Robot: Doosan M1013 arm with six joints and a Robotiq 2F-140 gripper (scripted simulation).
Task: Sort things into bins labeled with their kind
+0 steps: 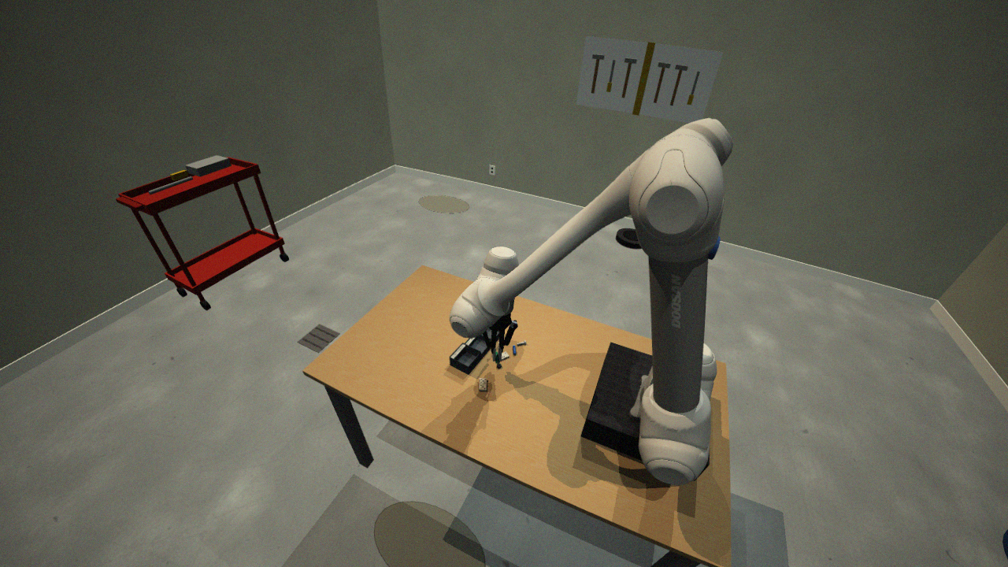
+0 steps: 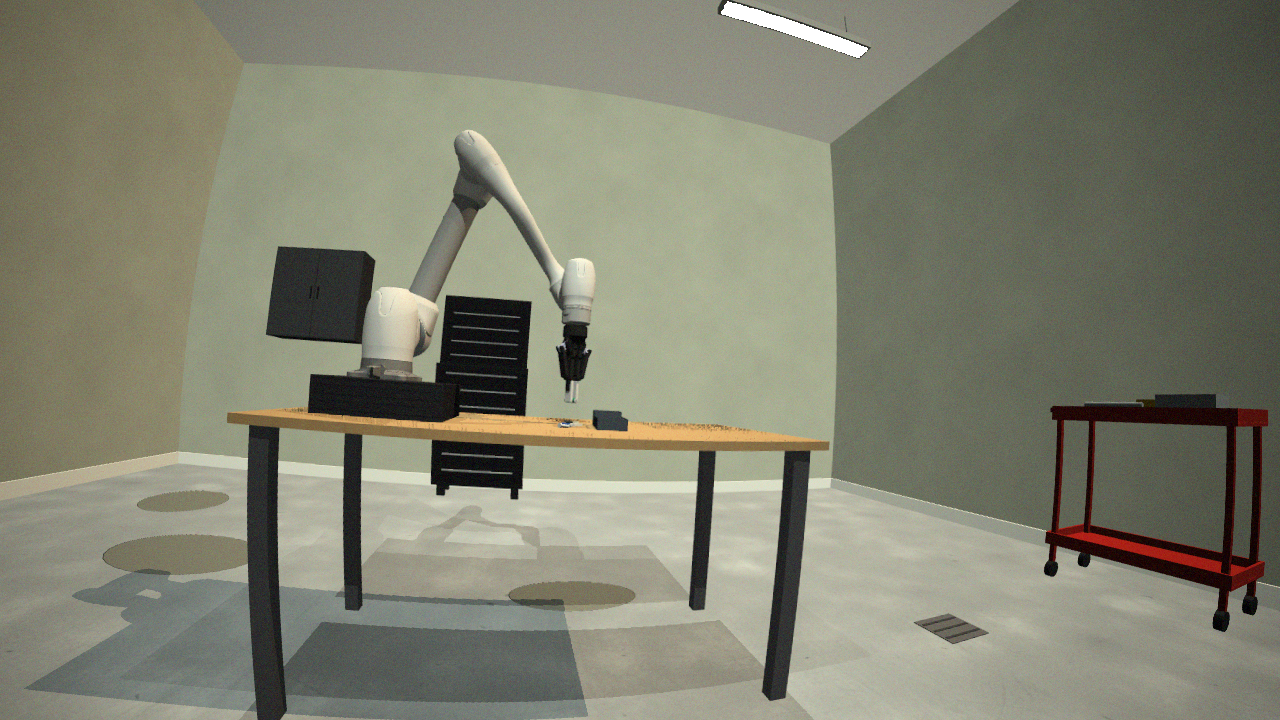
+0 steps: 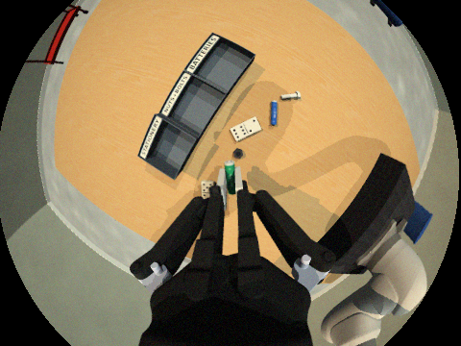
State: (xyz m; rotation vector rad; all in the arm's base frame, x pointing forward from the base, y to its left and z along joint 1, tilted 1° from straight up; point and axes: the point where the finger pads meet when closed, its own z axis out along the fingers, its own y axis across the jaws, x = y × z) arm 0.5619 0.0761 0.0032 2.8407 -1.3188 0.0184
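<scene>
My hand is 10 mm past the blue battery, 120 mm to the left of it and 100 mm above it. The rest, counted from my hand: domino: 10 mm ahead, 70 mm to the right, 100 mm below; green battery: 30 mm below; black nut: 20 mm to the right, 100 mm below.
</scene>
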